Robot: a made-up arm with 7 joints.
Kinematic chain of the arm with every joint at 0, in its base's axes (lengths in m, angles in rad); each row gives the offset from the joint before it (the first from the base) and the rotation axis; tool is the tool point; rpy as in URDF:
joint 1: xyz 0 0 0 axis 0.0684 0.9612 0.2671
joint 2: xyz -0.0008 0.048 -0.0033 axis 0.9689 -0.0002 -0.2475
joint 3: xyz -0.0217 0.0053 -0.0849 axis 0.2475 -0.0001 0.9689
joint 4: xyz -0.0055 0 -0.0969 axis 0.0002 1 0
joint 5: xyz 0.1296 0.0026 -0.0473 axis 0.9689 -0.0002 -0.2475
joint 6: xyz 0.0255 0 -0.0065 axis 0.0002 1 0
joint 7: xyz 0.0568 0 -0.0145 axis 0.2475 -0.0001 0.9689
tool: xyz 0 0 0 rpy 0 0.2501 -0.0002
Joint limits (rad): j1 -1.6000..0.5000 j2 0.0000..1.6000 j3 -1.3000..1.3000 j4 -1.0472..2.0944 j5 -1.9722..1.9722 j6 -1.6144..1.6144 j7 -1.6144..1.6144
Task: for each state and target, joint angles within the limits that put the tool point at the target. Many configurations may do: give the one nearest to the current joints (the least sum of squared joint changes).
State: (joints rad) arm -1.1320 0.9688 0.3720 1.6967 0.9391 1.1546 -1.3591
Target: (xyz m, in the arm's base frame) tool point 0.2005 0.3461 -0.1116
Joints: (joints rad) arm -1.1824 1.0209 0.3581 1.6602 0.9511 1.1643 -1.3591
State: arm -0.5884 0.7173 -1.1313 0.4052 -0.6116 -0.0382 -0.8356
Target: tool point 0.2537 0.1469 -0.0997
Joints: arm -0.6495 1.4699 -0.8167 -0.1153 -0.6014 -0.3091 -0.8356
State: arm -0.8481 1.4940 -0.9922 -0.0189 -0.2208 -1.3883 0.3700
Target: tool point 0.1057 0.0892 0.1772
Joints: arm -1.5186 1.6000 -0.2401 -0.2708 -0.4174 -1.5482 0.3700
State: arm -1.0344 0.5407 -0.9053 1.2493 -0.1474 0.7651 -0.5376
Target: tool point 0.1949 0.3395 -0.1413
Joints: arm -1.0437 0.8882 -0.9455 1.6823 -0.1144 1.0789 -0.5376
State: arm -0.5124 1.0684 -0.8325 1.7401 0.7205 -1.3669 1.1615
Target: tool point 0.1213 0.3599 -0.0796
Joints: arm -1.0204 1.2769 -0.8598 2.0898 0.7452 -1.6144 1.1615
